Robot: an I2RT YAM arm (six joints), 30 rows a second.
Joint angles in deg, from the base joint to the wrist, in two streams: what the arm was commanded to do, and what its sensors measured. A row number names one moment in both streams.
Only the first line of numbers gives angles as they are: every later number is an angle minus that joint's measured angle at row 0.
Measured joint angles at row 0: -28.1 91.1 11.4 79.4 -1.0 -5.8
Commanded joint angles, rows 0 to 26: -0.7 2.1 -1.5 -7.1 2.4 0.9; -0.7 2.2 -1.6 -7.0 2.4 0.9; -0.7 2.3 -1.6 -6.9 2.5 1.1; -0.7 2.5 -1.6 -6.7 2.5 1.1; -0.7 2.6 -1.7 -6.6 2.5 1.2; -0.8 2.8 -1.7 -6.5 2.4 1.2; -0.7 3.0 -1.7 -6.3 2.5 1.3; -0.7 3.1 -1.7 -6.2 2.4 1.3; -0.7 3.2 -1.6 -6.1 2.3 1.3; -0.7 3.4 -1.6 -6.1 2.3 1.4; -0.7 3.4 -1.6 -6.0 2.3 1.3; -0.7 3.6 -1.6 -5.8 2.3 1.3; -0.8 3.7 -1.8 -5.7 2.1 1.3; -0.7 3.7 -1.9 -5.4 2.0 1.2; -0.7 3.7 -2.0 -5.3 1.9 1.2; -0.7 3.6 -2.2 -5.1 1.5 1.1; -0.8 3.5 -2.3 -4.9 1.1 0.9; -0.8 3.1 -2.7 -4.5 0.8 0.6; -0.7 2.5 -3.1 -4.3 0.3 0.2; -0.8 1.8 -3.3 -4.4 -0.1 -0.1; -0.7 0.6 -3.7 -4.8 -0.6 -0.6; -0.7 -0.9 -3.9 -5.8 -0.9 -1.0; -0.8 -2.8 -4.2 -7.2 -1.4 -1.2; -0.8 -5.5 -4.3 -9.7 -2.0 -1.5; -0.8 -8.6 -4.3 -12.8 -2.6 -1.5; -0.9 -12.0 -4.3 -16.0 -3.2 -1.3; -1.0 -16.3 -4.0 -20.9 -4.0 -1.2
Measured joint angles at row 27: -0.6 -8.9 -4.4 -11.2 -1.3 -0.9
